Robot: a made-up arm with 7 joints. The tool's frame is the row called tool.
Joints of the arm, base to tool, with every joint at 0 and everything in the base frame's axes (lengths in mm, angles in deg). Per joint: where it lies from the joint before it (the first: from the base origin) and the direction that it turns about. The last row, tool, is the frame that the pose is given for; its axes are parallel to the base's.
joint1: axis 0 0 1 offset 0.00 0.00 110.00
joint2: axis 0 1 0 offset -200.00 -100.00 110.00
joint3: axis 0 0 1 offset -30.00 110.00 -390.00
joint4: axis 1 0 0 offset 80.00 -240.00 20.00
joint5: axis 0 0 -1 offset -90.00 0.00 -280.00
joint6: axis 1 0 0 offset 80.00 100.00 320.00
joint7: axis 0 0 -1 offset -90.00 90.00 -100.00
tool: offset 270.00 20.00 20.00
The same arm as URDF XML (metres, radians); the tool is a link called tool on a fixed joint. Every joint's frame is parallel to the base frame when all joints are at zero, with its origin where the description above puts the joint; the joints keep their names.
<robot name="arm">
  <link name="base"/>
  <link name="link1"/>
  <link name="link2"/>
  <link name="link3"/>
  <link name="link4"/>
  <link name="link5"/>
  <link name="link6"/>
  <link name="link7"/>
  <link name="tool"/>
  <joint name="joint1" type="continuous">
    <parent link="base"/>
    <child link="link1"/>
    <origin xyz="0 0 0.11" rpy="0 0 0"/>
    <axis xyz="0 0 1"/>
  </joint>
  <joint name="joint2" type="continuous">
    <parent link="link1"/>
    <child link="link2"/>
    <origin xyz="-0.2 -0.1 0.11" rpy="0 0 0"/>
    <axis xyz="0 1 0"/>
  </joint>
  <joint name="joint3" type="continuous">
    <parent link="link2"/>
    <child link="link3"/>
    <origin xyz="-0.03 0.11 -0.39" rpy="0 0 0"/>
    <axis xyz="0 0 1"/>
  </joint>
  <joint name="joint4" type="continuous">
    <parent link="link3"/>
    <child link="link4"/>
    <origin xyz="0.08 -0.24 0.02" rpy="0 0 0"/>
    <axis xyz="1 0 0"/>
  </joint>
  <joint name="joint5" type="continuous">
    <parent link="link4"/>
    <child link="link5"/>
    <origin xyz="-0.09 0 -0.28" rpy="0 0 0"/>
    <axis xyz="0 0 -1"/>
  </joint>
  <joint name="joint6" type="continuous">
    <parent link="link5"/>
    <child link="link6"/>
    <origin xyz="0.08 0.1 0.32" rpy="0 0 0"/>
    <axis xyz="1 0 0"/>
  </joint>
  <joint name="joint7" type="continuous">
    <parent link="link6"/>
    <child link="link7"/>
    <origin xyz="-0.09 0.09 -0.1" rpy="0 0 0"/>
    <axis xyz="0 0 -1"/>
  </joint>
  <joint name="tool_joint" type="fixed">
    <parent link="link7"/>
    <child link="tool"/>
    <origin xyz="0.27 0.02 0.02" rpy="0 0 0"/>
  </joint>
</robot>

